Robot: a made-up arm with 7 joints.
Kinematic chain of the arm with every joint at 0, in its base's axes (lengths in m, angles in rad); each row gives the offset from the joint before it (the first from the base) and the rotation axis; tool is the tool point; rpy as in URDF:
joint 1: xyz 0 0 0.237 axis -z
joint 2: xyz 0 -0.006 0.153 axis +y
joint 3: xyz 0 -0.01 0.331 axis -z
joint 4: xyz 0 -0.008 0.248 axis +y
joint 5: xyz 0 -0.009 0.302 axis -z
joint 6: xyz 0 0 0.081 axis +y
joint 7: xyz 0 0 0.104 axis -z
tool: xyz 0 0 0 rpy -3.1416 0 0
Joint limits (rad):
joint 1: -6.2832..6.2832
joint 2: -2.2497..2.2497
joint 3: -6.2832..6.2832
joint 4: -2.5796..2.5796
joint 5: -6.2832..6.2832
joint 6: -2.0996..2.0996
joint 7: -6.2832..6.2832
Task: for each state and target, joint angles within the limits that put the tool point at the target. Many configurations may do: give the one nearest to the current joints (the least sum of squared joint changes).
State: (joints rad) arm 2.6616 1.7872 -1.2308 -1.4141 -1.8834 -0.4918 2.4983
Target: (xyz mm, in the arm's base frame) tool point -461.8 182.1 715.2
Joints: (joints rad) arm 2.6746 1.3953 -0.8131 -2.0147 -1.8490 -0.3673 2.4983
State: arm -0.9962 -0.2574 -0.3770 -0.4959 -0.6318 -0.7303 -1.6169
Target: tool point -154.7 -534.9 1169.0
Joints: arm -0.9487 -0.2722 -0.3443 -0.6867 -0.6091 -0.8105 -1.6169
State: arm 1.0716 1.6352 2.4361 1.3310 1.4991 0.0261 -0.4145
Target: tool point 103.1 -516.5 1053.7
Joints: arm 0.9780 1.1874 2.6813 1.3205 1.4996 0.0781 -0.4145
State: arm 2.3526 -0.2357 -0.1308 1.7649 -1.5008 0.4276 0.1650
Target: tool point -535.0 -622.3 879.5
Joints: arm 2.3141 0.6262 -0.0844 0.9040 -1.5509 0.2746 0.1650
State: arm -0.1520 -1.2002 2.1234 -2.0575 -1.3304 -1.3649 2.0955
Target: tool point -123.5 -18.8 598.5
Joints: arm -0.7711 -1.1168 3.0234 -2.5796 -0.5818 -1.2440 2.0955
